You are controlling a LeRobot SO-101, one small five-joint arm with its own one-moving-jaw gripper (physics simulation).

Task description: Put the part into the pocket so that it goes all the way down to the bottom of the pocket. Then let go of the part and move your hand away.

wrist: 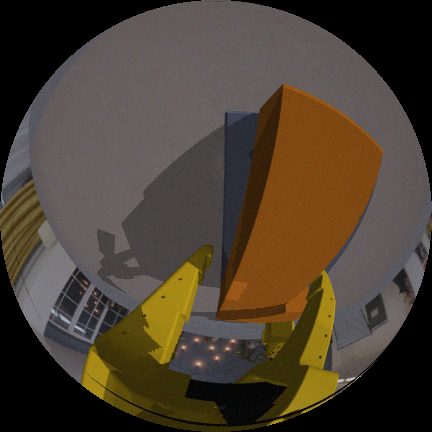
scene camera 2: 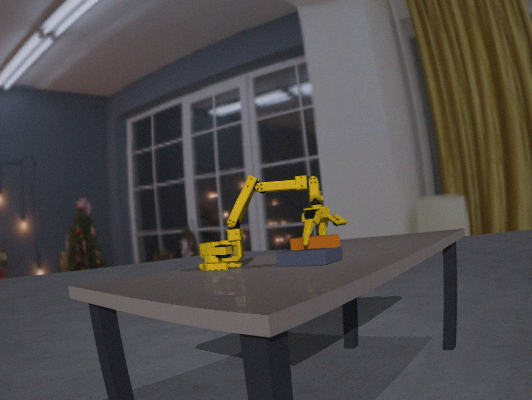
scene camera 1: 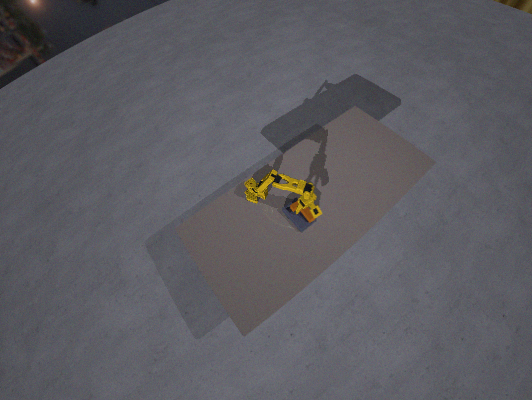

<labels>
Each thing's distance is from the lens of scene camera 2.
pocket block [scene camera 2: 321, 256]: 103 cm
</labels>
